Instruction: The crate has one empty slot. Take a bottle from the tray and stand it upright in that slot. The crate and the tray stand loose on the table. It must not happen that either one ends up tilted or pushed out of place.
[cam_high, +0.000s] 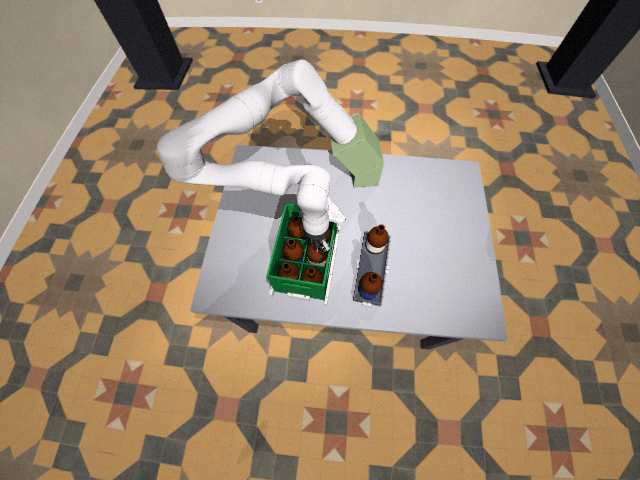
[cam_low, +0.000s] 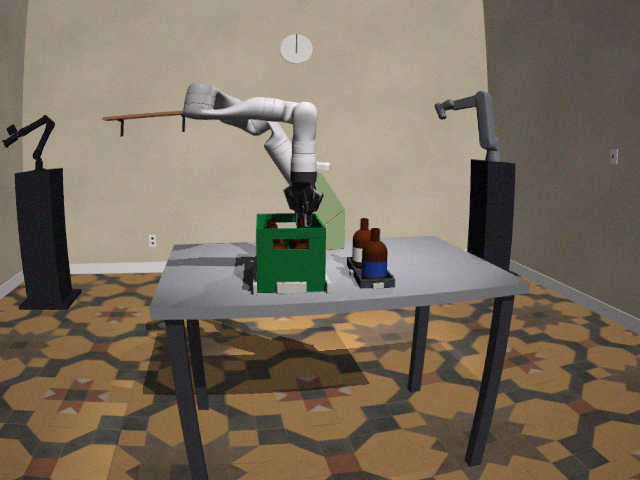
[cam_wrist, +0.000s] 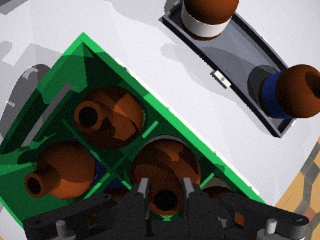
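My hand is 7 cm above the brown bottle. Round my hand: tray: 20 cm to the left, 16 cm below; then white-label bottle: 21 cm to the left, 9 cm below, 9 cm behind; then crate: 9 cm below, 4 cm to the right.
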